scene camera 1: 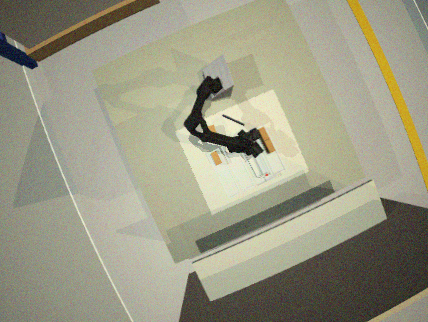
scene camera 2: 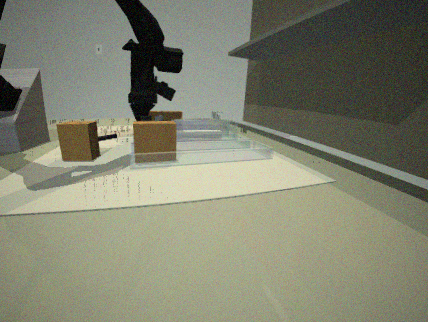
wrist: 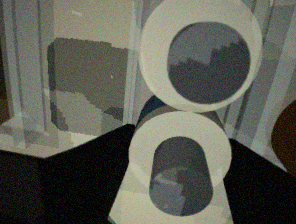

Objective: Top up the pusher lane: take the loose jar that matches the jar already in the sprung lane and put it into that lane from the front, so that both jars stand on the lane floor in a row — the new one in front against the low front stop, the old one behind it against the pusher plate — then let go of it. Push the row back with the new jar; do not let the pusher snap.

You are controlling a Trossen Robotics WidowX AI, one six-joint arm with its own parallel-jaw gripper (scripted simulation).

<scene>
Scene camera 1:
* shelf wall: 374, 268
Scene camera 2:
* my gripper: 142, 130
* shelf wall: 356, 95
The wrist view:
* my gripper: 178, 139
</scene>
